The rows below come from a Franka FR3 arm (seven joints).
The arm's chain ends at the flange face. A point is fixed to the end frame.
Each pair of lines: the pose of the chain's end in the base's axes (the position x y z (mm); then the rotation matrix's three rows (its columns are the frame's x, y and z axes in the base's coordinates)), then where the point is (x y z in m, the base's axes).
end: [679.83 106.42 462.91], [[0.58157 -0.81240 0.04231], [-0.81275 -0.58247 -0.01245], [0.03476 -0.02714 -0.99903]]
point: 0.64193 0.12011 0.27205
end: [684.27 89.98 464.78], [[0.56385 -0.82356 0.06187], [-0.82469 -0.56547 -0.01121], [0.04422 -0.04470 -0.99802]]
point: 0.65046 0.10485 0.27324
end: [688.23 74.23 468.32], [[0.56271 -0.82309 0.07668], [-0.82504 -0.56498 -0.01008], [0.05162 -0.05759 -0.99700]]
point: 0.65727 0.08934 0.27632
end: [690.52 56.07 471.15], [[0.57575 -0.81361 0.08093], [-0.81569 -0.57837 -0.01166], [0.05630 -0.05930 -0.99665]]
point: 0.66011 0.07014 0.27898
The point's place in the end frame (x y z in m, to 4 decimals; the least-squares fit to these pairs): -0.0398 0.0280 0.1889
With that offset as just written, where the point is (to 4 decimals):
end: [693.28 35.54 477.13], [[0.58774 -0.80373 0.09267], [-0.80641 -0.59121 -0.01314], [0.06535 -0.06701 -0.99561]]
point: 0.6649 0.0486 0.2846
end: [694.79 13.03 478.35], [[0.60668 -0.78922 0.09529], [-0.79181 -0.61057 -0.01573], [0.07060 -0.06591 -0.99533]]
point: 0.6665 0.0245 0.2857
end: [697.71 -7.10 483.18], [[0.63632 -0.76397 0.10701], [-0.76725 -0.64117 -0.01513], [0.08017 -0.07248 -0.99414]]
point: 0.6712 0.0026 0.2902
